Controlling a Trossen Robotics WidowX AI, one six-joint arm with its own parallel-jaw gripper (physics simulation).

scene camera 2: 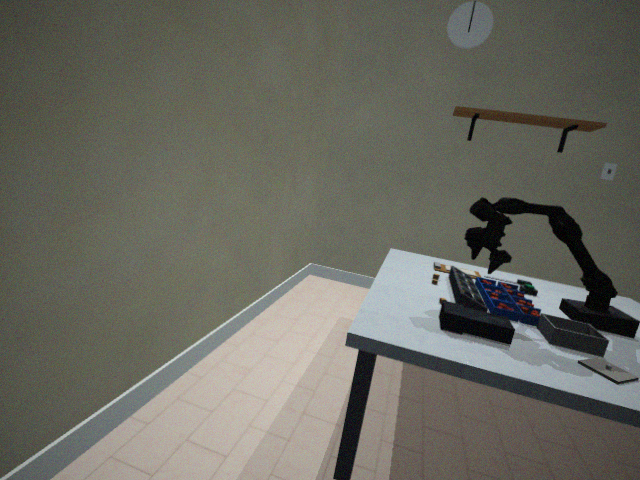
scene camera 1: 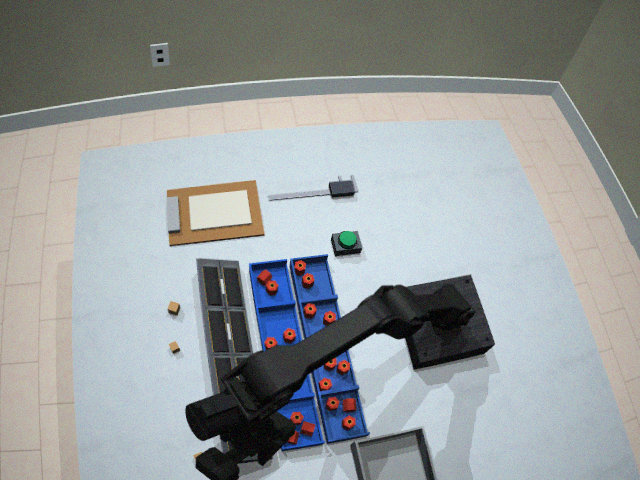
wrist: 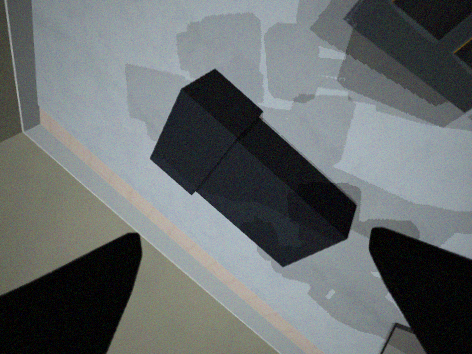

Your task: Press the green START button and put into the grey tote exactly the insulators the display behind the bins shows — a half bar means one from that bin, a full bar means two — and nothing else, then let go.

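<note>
The green START button sits on a black box behind the blue bins. The blue bins stand in two rows and hold red insulators, some upright, some on their sides; the arm hides part of them. The display has dark cells and small white marks between its upper cells; its lower part is hidden and I cannot read any bars. The grey tote is partly in view, with no insulator in its visible part. My gripper is open and empty, high above the table.
A black block lies beside the display's end, below my gripper. Small wooden cubes lie beyond the display. A clipboard and a caliper lie at the far side. A flat tan plate lies near the tote.
</note>
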